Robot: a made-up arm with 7 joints. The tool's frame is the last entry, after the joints. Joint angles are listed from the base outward.
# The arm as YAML. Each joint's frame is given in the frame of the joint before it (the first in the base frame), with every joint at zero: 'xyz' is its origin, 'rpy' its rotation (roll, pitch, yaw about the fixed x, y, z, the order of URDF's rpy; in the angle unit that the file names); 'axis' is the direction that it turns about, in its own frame. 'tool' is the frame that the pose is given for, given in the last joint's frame.
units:
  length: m
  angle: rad
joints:
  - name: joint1
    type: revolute
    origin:
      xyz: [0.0, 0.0, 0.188]
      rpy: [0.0, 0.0, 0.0]
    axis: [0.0, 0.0, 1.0]
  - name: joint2
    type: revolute
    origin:
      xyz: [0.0, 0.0, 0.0]
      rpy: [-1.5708, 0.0, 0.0]
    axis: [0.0, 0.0, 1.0]
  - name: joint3
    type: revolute
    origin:
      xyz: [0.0, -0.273, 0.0]
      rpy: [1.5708, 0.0, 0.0]
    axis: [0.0, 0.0, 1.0]
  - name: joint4
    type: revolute
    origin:
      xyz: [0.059, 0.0, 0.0]
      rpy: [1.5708, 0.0, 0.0]
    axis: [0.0, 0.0, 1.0]
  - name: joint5
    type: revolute
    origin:
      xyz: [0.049, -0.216, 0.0]
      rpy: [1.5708, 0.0, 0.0]
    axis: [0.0, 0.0, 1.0]
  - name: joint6
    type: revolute
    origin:
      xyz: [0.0, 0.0, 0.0]
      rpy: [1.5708, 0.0, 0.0]
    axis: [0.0, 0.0, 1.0]
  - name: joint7
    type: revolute
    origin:
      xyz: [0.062, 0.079, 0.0]
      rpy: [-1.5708, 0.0, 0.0]
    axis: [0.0, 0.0, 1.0]
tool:
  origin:
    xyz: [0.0, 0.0, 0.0]
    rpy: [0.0, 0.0, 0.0]
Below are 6 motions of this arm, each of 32 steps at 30 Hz.
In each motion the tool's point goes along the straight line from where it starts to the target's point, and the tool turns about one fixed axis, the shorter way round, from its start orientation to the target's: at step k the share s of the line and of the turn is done. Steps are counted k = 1, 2, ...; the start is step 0. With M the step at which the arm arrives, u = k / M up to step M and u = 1 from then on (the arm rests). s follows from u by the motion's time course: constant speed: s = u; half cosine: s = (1 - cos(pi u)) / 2; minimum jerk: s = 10 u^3 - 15 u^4 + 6 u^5.
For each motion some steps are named. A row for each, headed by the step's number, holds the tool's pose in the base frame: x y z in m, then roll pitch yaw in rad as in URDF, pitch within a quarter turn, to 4 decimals.
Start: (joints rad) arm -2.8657 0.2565 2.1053 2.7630 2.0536 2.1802 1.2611
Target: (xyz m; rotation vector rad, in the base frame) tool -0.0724 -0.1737 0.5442 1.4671 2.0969 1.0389
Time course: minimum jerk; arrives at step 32
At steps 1, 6, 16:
1: -0.0298 -0.0081 0.7115 -1.8738 -0.1874 -0.1267
6: -0.0319 -0.0161 0.7034 -1.9344 -0.2781 -0.0675
16: -0.0511 -0.0909 0.6279 -2.9747 -0.7624 0.9625

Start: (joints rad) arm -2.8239 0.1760 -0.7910 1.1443 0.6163 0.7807 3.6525
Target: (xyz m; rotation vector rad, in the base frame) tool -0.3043 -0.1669 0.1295 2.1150 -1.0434 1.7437
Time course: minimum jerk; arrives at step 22
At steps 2, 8, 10, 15, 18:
2: -0.3515 0.1489 0.3169 2.7103 -0.0428 -1.3376
8: -0.3396 0.0694 0.2697 2.9427 -0.3176 -1.2186
10: -0.3321 0.0190 0.2398 3.0850 -0.5027 -1.1742
15: -0.3132 -0.1072 0.1650 -2.7586 -0.9730 -1.2209
18: -0.3064 -0.1526 0.1380 -2.4897 -1.1289 -1.3638

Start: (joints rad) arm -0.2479 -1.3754 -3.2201 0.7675 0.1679 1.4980 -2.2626
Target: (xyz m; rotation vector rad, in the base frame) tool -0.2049 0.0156 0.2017 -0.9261 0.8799 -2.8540
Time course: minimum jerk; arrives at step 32
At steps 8, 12, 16, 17, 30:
8: -0.1045 0.0285 -0.0114 -0.9765 -0.4499 -2.3845
12: -0.1237 0.0261 0.0294 -0.9240 -0.4833 -2.4818
16: -0.1489 0.0228 0.0828 -0.8487 -0.5197 -2.6144
17: -0.1555 0.0220 0.0967 -0.8281 -0.5276 -2.6498
30: -0.2047 0.0156 0.2012 -0.6618 -0.5662 -2.9251

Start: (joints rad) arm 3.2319 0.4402 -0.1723 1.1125 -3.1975 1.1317 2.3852
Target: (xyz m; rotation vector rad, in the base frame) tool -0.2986 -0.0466 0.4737 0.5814 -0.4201 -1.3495
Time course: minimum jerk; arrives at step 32
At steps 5, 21, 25, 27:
5: -0.4289 0.0208 0.2386 1.2463 -0.6593 -1.3657
21: -0.3289 -0.0309 0.4191 0.7911 -0.1139 -1.3459
25: -0.3084 -0.0415 0.4559 0.7034 -0.0047 -1.3724
27: -0.3026 -0.0445 0.4665 0.6778 0.0261 -1.3817

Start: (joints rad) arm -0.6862 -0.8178 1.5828 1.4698 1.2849 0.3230 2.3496
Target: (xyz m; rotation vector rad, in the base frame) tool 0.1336 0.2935 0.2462 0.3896 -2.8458 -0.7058
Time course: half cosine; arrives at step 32
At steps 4, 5, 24, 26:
4: 0.0845 0.4115 0.4070 -2.6179 1.0969 -1.5981
5: 0.0856 0.4089 0.4035 -2.6845 1.0886 -1.6682
24: 0.1261 0.3115 0.2707 2.6680 0.1059 -2.7631
26: 0.1293 0.3038 0.2603 2.6532 0.0129 -2.7967

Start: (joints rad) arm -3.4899 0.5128 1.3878 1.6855 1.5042 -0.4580 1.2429
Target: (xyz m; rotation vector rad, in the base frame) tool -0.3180 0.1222 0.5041 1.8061 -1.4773 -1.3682
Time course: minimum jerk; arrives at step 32
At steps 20, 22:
20: -0.3357 0.0422 0.4832 1.9370 0.7011 -1.3902
22: -0.3296 0.0699 0.4904 1.9686 0.6033 -1.4750

